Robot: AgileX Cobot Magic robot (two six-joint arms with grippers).
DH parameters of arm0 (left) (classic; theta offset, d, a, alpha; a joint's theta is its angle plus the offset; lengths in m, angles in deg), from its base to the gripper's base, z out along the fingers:
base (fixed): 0 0 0 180
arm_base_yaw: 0 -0.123 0 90
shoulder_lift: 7.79 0 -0.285 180
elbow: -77.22 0 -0.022 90
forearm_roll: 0 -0.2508 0 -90
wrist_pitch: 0 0 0.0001 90
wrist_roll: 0 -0.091 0 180
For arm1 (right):
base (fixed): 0 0 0 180
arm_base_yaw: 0 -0.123 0 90
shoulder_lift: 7.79 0 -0.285 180
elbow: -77.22 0 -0.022 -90
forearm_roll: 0 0.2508 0 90
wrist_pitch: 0 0 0.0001 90
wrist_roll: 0 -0.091 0 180
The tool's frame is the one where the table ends.
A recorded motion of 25 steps. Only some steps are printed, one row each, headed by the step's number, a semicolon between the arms.
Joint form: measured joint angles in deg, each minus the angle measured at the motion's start. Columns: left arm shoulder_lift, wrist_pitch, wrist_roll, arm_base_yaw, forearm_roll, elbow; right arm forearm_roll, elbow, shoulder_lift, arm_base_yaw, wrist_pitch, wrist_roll.
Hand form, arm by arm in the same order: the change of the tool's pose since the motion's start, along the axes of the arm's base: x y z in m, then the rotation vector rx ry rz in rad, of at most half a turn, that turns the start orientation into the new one. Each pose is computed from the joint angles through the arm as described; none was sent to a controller.
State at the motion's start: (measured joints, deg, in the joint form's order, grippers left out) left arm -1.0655 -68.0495 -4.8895 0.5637 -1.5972 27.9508; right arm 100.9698 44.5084 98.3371 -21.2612 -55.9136 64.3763
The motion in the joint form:
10: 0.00 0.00 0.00 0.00 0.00 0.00; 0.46 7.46 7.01 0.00 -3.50 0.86
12: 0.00 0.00 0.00 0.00 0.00 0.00; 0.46 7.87 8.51 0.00 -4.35 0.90
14: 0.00 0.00 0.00 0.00 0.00 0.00; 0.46 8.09 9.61 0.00 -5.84 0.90
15: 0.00 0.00 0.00 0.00 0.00 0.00; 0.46 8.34 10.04 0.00 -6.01 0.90
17: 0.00 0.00 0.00 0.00 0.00 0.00; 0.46 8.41 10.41 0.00 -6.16 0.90
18: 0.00 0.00 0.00 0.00 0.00 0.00; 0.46 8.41 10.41 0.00 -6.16 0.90
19: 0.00 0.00 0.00 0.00 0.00 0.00; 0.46 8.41 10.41 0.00 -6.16 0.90
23: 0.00 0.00 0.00 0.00 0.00 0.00; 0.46 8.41 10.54 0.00 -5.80 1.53
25: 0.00 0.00 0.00 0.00 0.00 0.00; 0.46 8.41 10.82 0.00 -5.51 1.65
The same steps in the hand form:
10: 0.0000 0.0000 0.0000 0.0000 0.0000 0.0000; 0.0290 0.0143 -0.0056 0.0518 -0.0143 0.0380
12: 0.0000 0.0000 0.0000 0.0000 0.0000 0.0000; 0.0309 0.0157 -0.0119 0.0566 0.0041 0.0472
14: 0.0000 0.0000 0.0000 0.0000 0.0000 0.0000; 0.0312 0.0170 -0.0159 0.0714 0.0208 0.0632
15: 0.0000 0.0000 0.0000 0.0000 0.0000 0.0000; 0.0322 0.0176 -0.0173 0.0726 0.0240 0.0649
17: 0.0000 0.0000 0.0000 0.0000 0.0000 0.0000; 0.0326 0.0179 -0.0191 0.0729 0.0292 0.0664
18: 0.0000 0.0000 0.0000 0.0000 0.0000 0.0000; 0.0326 0.0179 -0.0191 0.0729 0.0292 0.0664
19: 0.0000 0.0000 0.0000 0.0000 0.0000 0.0000; 0.0326 0.0179 -0.0191 0.0729 0.0292 0.0664
23: 0.0000 0.0000 0.0000 0.0000 0.0000 0.0000; 0.0331 0.0178 -0.0203 0.0659 0.0204 0.0655
25: 0.0000 0.0000 0.0000 0.0000 0.0000 0.0000; 0.0336 0.0177 -0.0223 0.0601 0.0225 0.0628

